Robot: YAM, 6 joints.
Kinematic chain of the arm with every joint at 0, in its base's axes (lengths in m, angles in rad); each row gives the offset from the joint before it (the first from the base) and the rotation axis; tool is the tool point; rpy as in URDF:
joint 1: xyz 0 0 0.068 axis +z
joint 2: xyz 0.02 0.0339 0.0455 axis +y
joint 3: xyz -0.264 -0.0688 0 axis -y
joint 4: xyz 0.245 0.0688 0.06 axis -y
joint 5: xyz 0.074 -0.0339 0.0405 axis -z
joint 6: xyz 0.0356 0 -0.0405 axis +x
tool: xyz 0 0 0 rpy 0 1.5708 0
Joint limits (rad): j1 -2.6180..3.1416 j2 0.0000..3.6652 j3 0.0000..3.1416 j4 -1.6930..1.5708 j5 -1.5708..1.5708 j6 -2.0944..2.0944
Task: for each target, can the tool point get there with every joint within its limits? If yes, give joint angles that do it. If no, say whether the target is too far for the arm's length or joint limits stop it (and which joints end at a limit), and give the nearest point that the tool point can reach.
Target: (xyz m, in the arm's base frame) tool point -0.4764 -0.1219 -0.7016
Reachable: no: too far | nearest point -0.3626 -0.0105 -0.3603 | short by 0.377 m
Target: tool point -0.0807 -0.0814 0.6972
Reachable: yes | joints -2.1544 1.4122 2.2535 0.5756 0.6831 0.9919
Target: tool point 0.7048 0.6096 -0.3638
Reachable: no: too far | nearest point 0.4345 0.3758 -0.1767 | short by 0.403 m
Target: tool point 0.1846 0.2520 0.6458
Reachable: yes | joints 1.0371 1.9926 2.7856 0.1560 1.0390 -1.2464
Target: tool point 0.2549 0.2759 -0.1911
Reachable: yes | joints 0.7478 3.0930 1.3737 0.9451 -0.9510 -1.4865
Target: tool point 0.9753 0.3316 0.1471
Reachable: no: too far | nearest point 0.6111 0.2078 0.1343 | short by 0.385 m
